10 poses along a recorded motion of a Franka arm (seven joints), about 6.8 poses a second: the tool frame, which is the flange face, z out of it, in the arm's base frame.
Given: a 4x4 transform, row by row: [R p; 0 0 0 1], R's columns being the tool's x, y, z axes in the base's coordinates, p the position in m. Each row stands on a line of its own.
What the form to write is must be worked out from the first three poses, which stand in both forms.
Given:
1:
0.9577 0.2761 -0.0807 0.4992
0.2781 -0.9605 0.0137 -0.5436
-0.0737 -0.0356 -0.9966 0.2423
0 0 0 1
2:
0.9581 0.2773 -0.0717 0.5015
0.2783 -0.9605 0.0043 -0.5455
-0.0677 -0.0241 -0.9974 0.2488
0 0 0 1
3:
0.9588 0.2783 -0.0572 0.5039
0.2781 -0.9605 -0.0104 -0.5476
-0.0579 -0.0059 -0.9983 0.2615
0 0 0 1
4:
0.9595 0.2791 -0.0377 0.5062
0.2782 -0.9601 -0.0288 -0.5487
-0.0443 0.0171 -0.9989 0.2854
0 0 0 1
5:
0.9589 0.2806 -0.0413 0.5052
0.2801 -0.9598 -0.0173 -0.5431
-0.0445 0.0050 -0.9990 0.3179
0 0 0 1
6:
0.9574 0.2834 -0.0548 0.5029
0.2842 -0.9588 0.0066 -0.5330
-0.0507 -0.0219 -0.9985 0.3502
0 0 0 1
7:
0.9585 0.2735 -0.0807 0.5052
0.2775 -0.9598 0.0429 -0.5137
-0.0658 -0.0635 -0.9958 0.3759
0 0 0 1
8:
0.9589 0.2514 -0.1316 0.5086
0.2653 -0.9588 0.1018 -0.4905
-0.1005 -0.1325 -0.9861 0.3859
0 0 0 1
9:
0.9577 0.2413 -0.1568 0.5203
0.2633 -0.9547 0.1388 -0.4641
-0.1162 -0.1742 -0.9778 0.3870
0 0 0 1
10:
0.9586 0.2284 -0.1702 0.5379
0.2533 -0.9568 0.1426 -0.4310
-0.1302 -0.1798 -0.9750 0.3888
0 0 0 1
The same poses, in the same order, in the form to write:
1: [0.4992 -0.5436 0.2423 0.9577 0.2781 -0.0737 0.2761 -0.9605 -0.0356]
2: [0.5015 -0.5455 0.2488 0.9581 0.2783 -0.0677 0.2773 -0.9605 -0.0241]
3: [0.5039 -0.5476 0.2615 0.9588 0.2781 -0.0579 0.2783 -0.9605 -0.0059]
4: [0.5062 -0.5487 0.2854 0.9595 0.2782 -0.0443 0.2791 -0.9601 0.0171]
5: [0.5052 -0.5431 0.3179 0.9589 0.2801 -0.0445 0.2806 -0.9598 0.0050]
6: [0.5029 -0.5330 0.3502 0.9574 0.2842 -0.0507 0.2834 -0.9588 -0.0219]
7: [0.5052 -0.5137 0.3759 0.9585 0.2775 -0.0658 0.2735 -0.9598 -0.0635]
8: [0.5086 -0.4905 0.3859 0.9589 0.2653 -0.1005 0.2514 -0.9588 -0.1325]
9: [0.5203 -0.4641 0.3870 0.9577 0.2633 -0.1162 0.2413 -0.9547 -0.1742]
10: [0.5379 -0.4310 0.3888 0.9586 0.2533 -0.1302 0.2284 -0.9568 -0.1798]
